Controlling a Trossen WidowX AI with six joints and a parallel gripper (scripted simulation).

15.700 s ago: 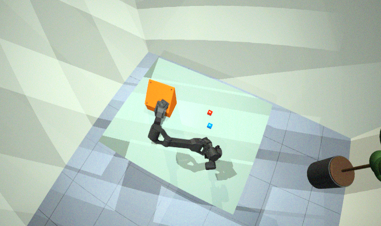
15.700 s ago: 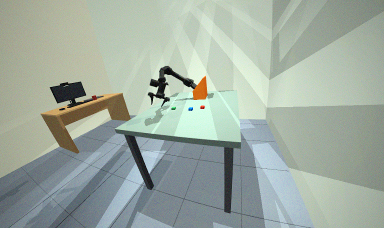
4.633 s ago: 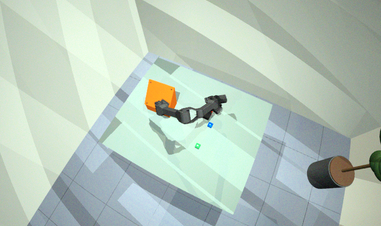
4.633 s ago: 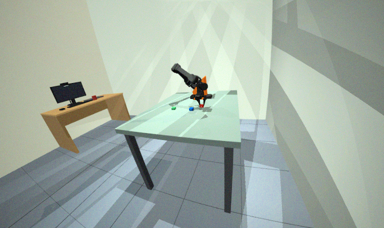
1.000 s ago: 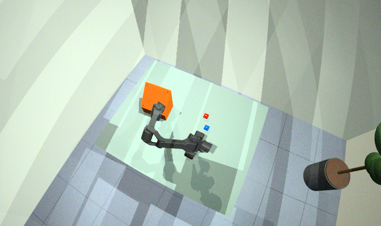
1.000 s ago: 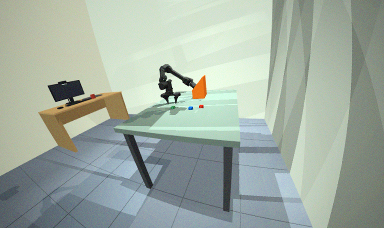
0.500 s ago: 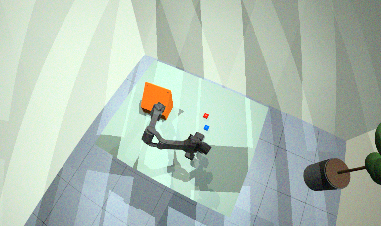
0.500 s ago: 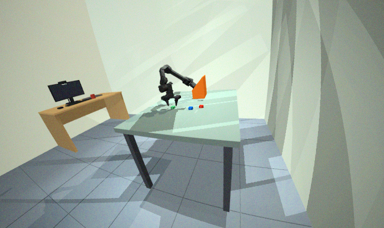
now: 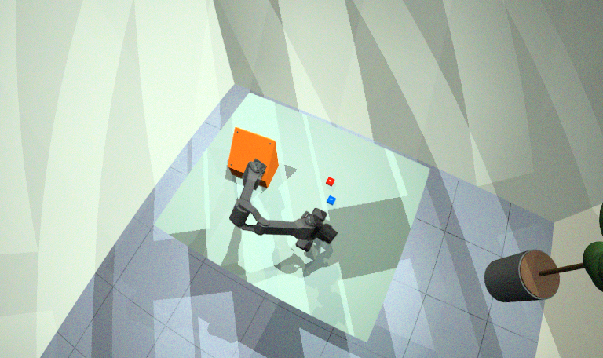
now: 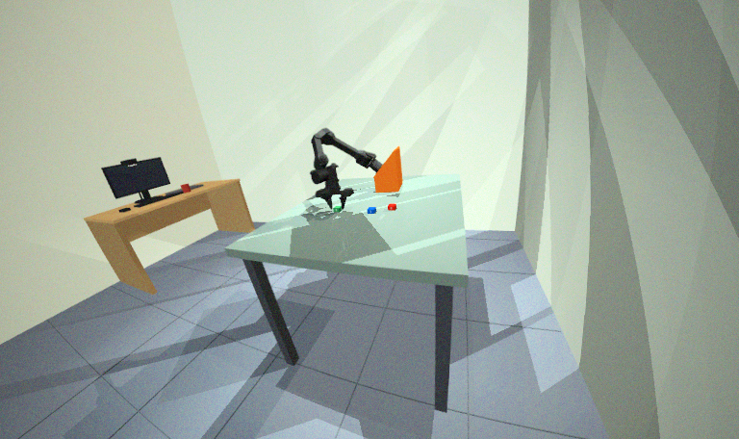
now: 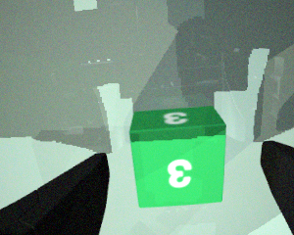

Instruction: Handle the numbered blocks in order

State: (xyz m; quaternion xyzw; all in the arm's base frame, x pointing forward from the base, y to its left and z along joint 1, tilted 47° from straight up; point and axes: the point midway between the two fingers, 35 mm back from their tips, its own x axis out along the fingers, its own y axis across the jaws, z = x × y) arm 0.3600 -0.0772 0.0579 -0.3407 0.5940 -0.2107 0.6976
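Now: gripper tip right at the green block. From my gripper tip the other things lie so: red block: 27 cm to the left, 6 cm behind; then blue block: 19 cm to the left, 1 cm behind.
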